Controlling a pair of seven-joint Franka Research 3 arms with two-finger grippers.
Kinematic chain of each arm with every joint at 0, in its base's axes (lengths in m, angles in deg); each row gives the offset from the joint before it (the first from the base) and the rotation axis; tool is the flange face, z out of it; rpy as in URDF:
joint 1: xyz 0 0 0.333 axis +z
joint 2: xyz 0 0 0 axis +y
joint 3: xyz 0 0 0.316 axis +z
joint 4: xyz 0.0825 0 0 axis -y
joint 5: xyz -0.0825 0 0.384 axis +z
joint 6: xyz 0 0 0 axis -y
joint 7: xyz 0.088 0 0 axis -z
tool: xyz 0 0 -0.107 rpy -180 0 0
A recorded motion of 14 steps. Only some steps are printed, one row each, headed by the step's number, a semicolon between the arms.
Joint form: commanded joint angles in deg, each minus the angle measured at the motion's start. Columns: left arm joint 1, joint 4, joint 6, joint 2, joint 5, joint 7, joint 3; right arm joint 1, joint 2, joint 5, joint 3, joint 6, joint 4, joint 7.
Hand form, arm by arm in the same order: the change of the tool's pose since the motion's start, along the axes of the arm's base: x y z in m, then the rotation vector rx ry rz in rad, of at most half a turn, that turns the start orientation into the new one. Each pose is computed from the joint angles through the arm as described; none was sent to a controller.
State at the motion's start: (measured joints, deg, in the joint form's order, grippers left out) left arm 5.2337 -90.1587 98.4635 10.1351 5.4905 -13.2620 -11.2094; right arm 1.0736 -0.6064 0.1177 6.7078 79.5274 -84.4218 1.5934
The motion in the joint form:
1: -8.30 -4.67 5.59 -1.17 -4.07 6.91 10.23; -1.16 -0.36 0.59 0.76 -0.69 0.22 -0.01
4: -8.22 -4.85 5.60 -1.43 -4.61 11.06 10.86; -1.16 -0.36 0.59 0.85 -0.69 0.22 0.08
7: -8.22 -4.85 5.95 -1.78 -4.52 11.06 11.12; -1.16 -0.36 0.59 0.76 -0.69 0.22 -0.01
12: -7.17 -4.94 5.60 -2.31 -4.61 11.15 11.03; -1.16 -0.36 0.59 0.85 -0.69 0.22 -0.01
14: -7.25 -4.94 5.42 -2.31 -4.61 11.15 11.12; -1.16 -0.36 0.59 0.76 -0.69 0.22 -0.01
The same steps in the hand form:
1: -0.0013 0.0058 -0.0201 -0.0427 -0.0243 -0.0801; -0.0031 -0.0026 0.0041 0.0089 0.0032 -0.0056
4: -0.0021 0.0123 -0.0188 -0.0504 -0.0232 -0.1379; -0.0032 -0.0017 0.0041 0.0088 0.0032 -0.0056
7: -0.0024 0.0150 -0.0146 -0.0480 -0.0355 -0.1342; -0.0031 -0.0026 0.0041 0.0089 0.0032 -0.0056
12: -0.0046 0.0253 -0.0102 -0.0494 -0.0374 -0.1185; -0.0032 -0.0017 0.0041 0.0089 0.0032 -0.0040
14: -0.0049 0.0253 -0.0105 -0.0492 -0.0343 -0.1183; -0.0031 -0.0026 0.0041 0.0089 0.0032 -0.0056

